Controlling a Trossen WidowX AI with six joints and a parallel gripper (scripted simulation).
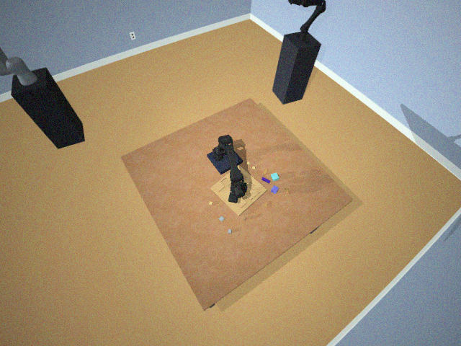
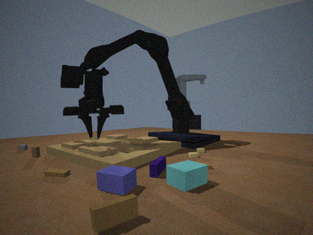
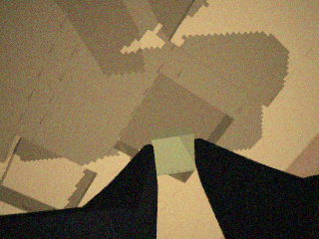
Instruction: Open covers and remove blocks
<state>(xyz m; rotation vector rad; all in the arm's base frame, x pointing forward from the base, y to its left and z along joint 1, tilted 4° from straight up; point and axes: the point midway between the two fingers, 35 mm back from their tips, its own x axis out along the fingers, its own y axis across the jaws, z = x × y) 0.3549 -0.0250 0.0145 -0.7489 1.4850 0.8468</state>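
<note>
The tan puzzle board lies 4 cm to the left of my gripper tip, 3 cm behind it and 2 cm below it. Also, from my gripper tip: small grey block: 22 cm ahead, 13 cm to the right, 3 cm below; dark purple block: 28 cm to the left, 3 cm below, 3 cm behind; cyan block: 36 cm to the left, 3 cm behind, 2 cm below.
</note>
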